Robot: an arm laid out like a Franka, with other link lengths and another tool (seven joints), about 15 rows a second.
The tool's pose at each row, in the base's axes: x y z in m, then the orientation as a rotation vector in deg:
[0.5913 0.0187 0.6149 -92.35 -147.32 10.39]
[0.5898 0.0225 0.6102 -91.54 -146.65 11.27]
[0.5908 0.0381 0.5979 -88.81 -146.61 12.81]
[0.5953 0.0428 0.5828 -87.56 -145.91 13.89]
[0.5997 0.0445 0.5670 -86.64 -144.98 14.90]
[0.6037 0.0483 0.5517 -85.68 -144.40 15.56]
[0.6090 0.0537 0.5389 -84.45 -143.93 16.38]
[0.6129 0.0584 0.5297 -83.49 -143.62 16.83]
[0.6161 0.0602 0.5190 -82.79 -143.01 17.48]
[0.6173 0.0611 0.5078 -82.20 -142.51 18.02]
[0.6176 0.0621 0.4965 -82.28 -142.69 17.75]
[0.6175 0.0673 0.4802 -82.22 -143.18 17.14]
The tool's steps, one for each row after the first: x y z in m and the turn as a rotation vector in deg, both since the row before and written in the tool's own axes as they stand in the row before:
[0.0040 0.0010 0.0047 1.03 0.45 -0.24]
[0.0132 0.0098 0.0112 1.66 0.44 -1.54]
[0.0014 0.0091 0.0136 1.28 0.54 -0.50]
[-0.0014 0.0081 0.0143 1.25 0.61 -0.24]
[0.0005 0.0089 0.0136 0.92 0.49 -0.39]
[0.0013 0.0103 0.0106 1.04 0.43 -0.58]
[0.0015 0.0080 0.0074 0.68 0.37 -0.48]
[-0.0010 0.0066 0.0092 0.85 0.42 -0.23]
[-0.0009 0.0048 0.0102 0.71 0.34 -0.20]
[-0.0005 0.0042 0.0105 -0.25 -0.05 -0.02]
[0.0028 0.0074 0.0152 -0.54 -0.10 -0.22]

